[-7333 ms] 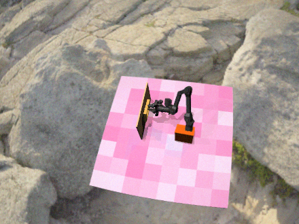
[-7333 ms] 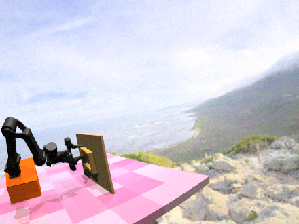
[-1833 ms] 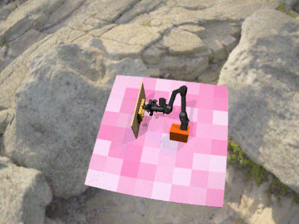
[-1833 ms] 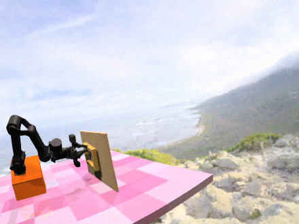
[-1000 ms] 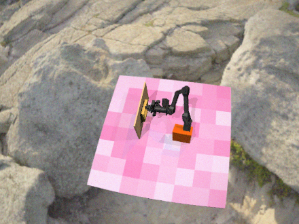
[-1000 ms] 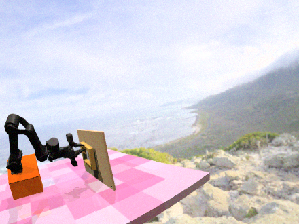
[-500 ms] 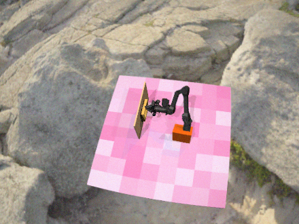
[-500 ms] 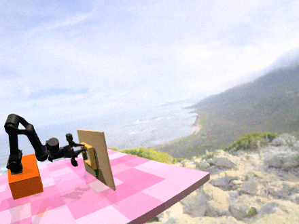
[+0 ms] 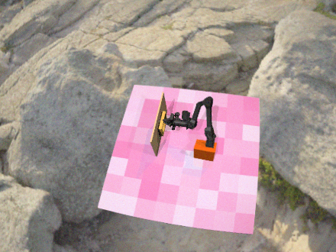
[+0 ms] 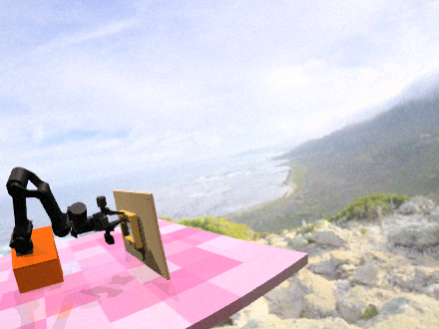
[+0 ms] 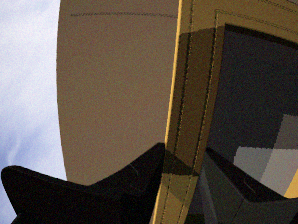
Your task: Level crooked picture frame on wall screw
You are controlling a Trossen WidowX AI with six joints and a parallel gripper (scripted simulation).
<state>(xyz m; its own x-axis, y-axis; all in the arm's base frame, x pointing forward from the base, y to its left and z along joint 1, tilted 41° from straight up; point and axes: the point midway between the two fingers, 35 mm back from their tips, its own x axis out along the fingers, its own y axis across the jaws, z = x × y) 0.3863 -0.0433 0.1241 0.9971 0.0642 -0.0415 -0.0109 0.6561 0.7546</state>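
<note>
My gripper tip is now 60 mm above the picture frame and 10 mm short of it. From my gripper tip the other things lie so: brown wall board (60 mm below, 20 mm ahead, 10 mm to the left).
</note>
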